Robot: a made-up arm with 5 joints.
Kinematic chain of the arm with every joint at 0, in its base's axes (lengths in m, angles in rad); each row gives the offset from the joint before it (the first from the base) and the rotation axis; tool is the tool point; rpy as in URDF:
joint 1: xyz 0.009 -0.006 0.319 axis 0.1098 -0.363 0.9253
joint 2: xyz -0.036 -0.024 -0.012 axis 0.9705 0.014 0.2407
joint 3: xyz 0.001 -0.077 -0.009 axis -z
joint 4: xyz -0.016 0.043 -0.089 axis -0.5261 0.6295 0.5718
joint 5: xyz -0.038 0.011 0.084 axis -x
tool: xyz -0.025 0.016 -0.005 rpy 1.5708 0 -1.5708
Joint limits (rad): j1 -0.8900..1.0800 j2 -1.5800..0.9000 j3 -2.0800..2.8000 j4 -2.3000..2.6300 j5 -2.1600..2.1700
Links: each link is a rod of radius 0.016 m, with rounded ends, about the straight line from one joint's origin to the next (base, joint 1, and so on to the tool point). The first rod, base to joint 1, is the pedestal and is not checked.
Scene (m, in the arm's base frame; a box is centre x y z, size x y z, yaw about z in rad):
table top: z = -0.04
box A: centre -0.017 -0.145 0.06 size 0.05 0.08 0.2 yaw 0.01
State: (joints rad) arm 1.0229 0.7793 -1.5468 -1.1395 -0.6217
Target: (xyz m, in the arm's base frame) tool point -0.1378 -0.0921 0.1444
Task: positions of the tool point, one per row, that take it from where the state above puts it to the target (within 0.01 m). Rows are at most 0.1 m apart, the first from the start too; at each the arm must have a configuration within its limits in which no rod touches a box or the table.
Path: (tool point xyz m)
1: 0.0888 -0.1503 0.1584
2: 0.0507 -0.1645 0.1878
3: 0.0157 -0.1544 0.2103
4: -0.0068 -0.1274 0.2249
5: -0.0120 -0.0932 0.2347
6: -0.0008 -0.0608 0.2451
7: 0.0213 -0.0371 0.2613
8: -0.0176 -0.0584 0.2436
9: -0.0561 -0.0809 0.2368
10: -0.0884 -0.1021 0.2308
11: -0.1132 -0.1167 0.2151
12: -0.1306 -0.1160 0.1849
13: -0.1378 -0.0921 0.1444

